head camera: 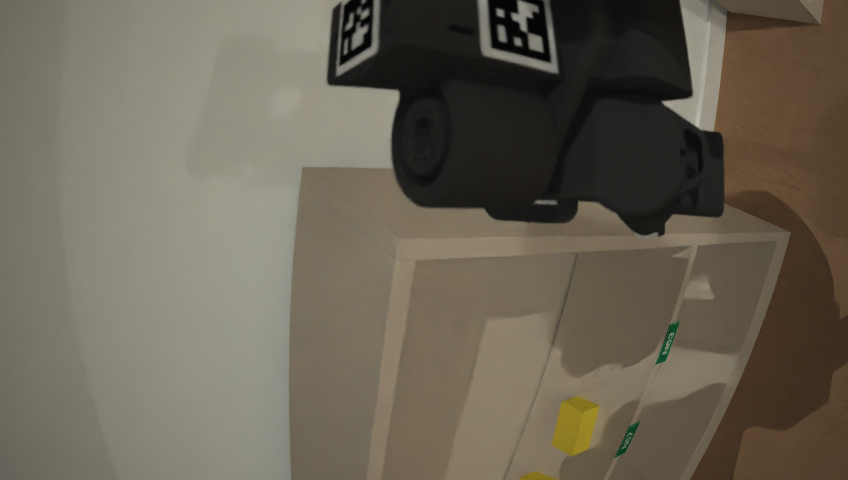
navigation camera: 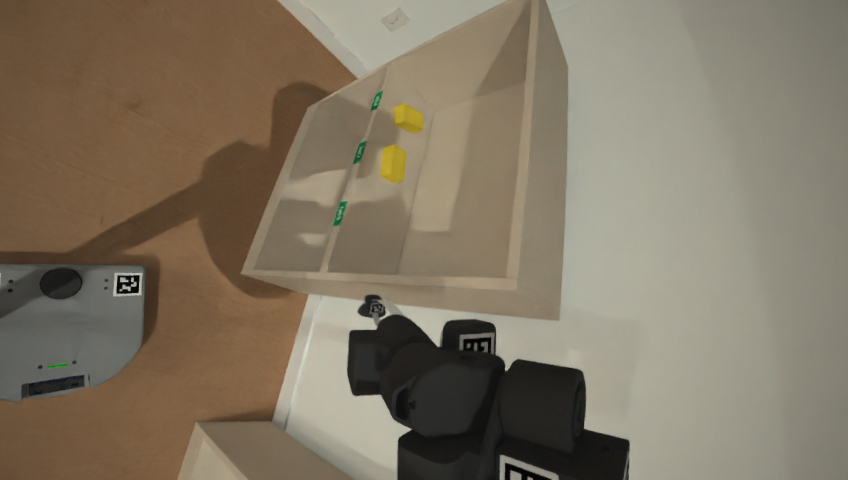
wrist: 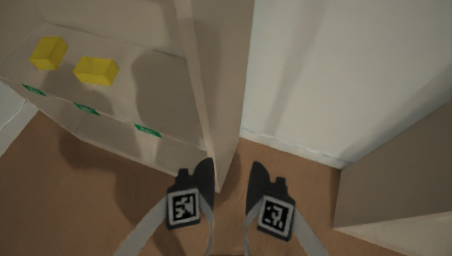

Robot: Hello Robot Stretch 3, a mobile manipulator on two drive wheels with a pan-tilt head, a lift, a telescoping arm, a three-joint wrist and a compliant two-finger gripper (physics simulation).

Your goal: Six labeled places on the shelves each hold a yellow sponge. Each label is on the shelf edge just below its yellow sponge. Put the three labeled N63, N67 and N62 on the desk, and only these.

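Seen in the pictures: gripper, fingertip midpoint: (navigation camera: 368,321); robot's base at its link origin: (navigation camera: 62,282).
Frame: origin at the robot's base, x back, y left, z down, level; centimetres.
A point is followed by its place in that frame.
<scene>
A beige shelf unit (head camera: 339,297) @(y -62.1, x -8.4, z -106.1 cm) (navigation camera: 544,178) @(y -65.8, x -24.0, z -106.1 cm) (wrist: 222,75) carries green labels on its middle shelf edge. Label N63 (head camera: 667,343) @(y -54.2, x -20.2, z -53.5 cm) (navigation camera: 339,213) @(y -54.2, x -20.2, z -53.1 cm) (wrist: 148,131) has no sponge above it. A yellow sponge (head camera: 575,425) @(y -69.7, x -37.0, z -59.3 cm) (navigation camera: 393,163) @(y -69.3, x -37.4, z -59.4 cm) (wrist: 96,70) stands above label N67 (head camera: 627,439) @(y -60.6, x -39.7, z -53.5 cm) (navigation camera: 359,152) @(y -60.6, x -39.9, z -53.3 cm) (wrist: 86,108). Another yellow sponge (navigation camera: 408,118) @(y -76.2, x -55.0, z -59.4 cm) (wrist: 48,52) stands above a third label (navigation camera: 376,100) @(y -67.2, x -59.8, z -53.1 cm) (wrist: 34,90), too small to read. My gripper (wrist: 231,177) @(y -32.6, x 2.4, z -89.7 cm) is open and empty, outside the unit's side panel. The desk does not show.
A second beige unit (navigation camera: 255,446) @(y -44.8, x 52.3, z -23.3 cm) (wrist: 400,165) stands across the gap from the first. My wrist (head camera: 487,148) @(y -17.2, x 1.4, z -119.9 cm) (navigation camera: 446,392) @(y -15.9, x 1.3, z -114.5 cm) is close beside the first unit's side panel. My base (navigation camera: 89,333) @(y -5.6, x 12.1, z -16.0 cm) is on the brown floor. A white wall is behind both units.
</scene>
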